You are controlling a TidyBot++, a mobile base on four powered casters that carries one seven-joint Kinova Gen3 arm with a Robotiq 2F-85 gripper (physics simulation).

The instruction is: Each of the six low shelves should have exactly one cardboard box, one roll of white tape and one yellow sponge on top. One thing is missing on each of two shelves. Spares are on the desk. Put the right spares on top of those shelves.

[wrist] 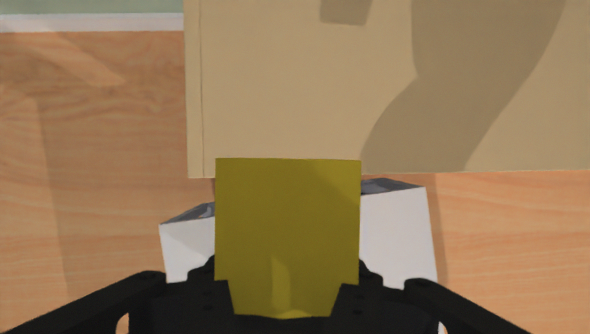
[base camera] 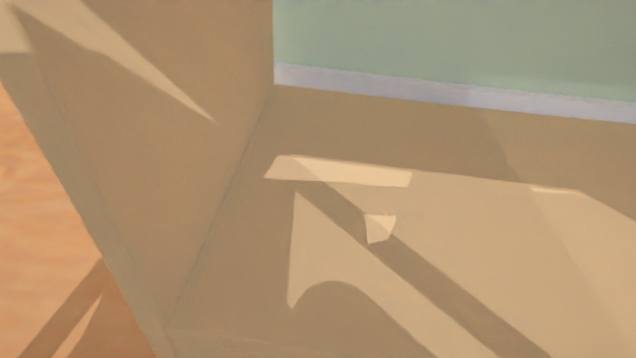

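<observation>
The yellow sponge (wrist: 287, 210) is held between the fingers of my gripper (wrist: 286, 265), which is shut on it, in the lower middle of the wrist view. The low shelf (wrist: 300, 90) (base camera: 125, 150) shows its light tan top across the upper part of the wrist view. The sponge's far edge overlaps the shelf's near edge in that view; the height between them cannot be told. In the base view the shelf's inside shows up close, with a side panel at the left. No cardboard box and no white tape show in either view.
The white robot base (wrist: 397, 235) lies below the sponge, close to the shelf's front in the wrist view. Wooden floor (wrist: 520, 230) (base camera: 35, 175) shows beside the shelf. A green wall (base camera: 450, 40) with a pale skirting board (base camera: 375, 80) stands behind it.
</observation>
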